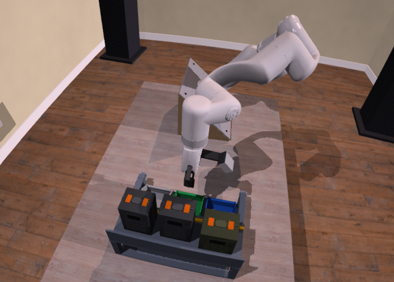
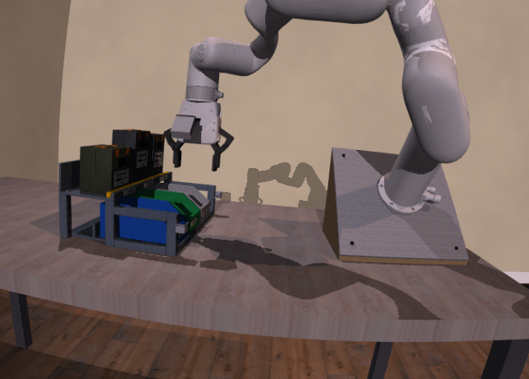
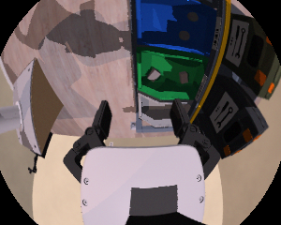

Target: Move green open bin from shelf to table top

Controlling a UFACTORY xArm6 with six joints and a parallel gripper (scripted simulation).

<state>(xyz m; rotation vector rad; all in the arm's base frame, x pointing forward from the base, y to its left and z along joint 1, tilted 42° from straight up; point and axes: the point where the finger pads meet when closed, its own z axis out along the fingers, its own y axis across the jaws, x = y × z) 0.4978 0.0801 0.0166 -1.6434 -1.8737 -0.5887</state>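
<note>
Right now the green open bin is 120 mm below my hand, 80 mm ahead of it and 10 mm to the left of it. Round my hand: grey bin (120 mm below, 110 mm to the right, 90 mm ahead); then olive box (170 mm ahead, 130 mm to the left, 10 mm below); then blue bin (120 mm to the left, 120 mm below, 70 mm ahead).
</note>
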